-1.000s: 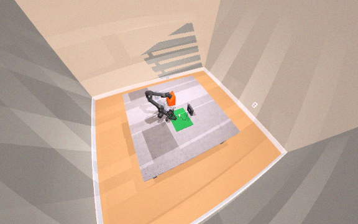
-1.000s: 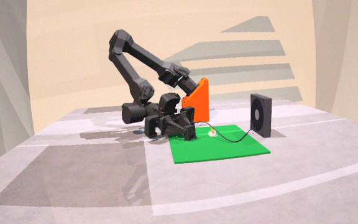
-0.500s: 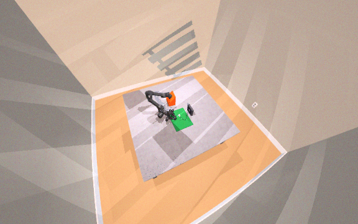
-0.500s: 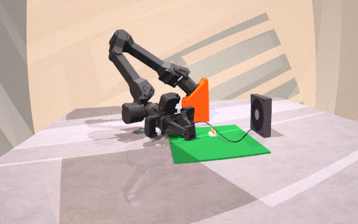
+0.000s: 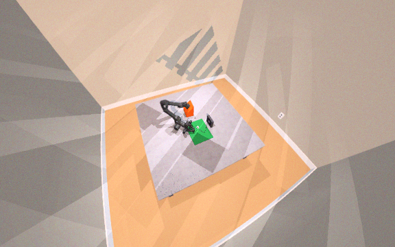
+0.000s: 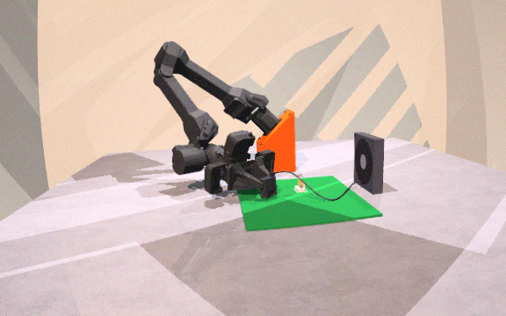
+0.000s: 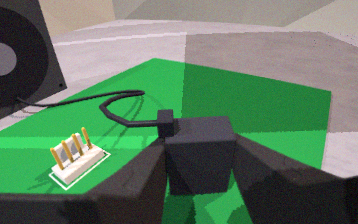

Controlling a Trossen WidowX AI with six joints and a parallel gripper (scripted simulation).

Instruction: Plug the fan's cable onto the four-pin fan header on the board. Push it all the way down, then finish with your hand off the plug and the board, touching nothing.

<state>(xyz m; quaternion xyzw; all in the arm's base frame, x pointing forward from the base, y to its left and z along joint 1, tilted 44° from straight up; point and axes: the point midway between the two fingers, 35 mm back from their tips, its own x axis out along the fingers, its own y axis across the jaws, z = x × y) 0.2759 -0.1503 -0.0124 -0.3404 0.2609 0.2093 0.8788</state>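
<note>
Now: gripper tip 10 mm above the dark fan plug. The rest, counted from my gripper tip: white four-pin header 70 mm to the left, 30 mm below, 30 mm behind; then green board 60 mm to the left, 50 mm below, 20 mm ahead; then black fan 230 mm to the left, 30 mm above, 10 mm behind.
</note>
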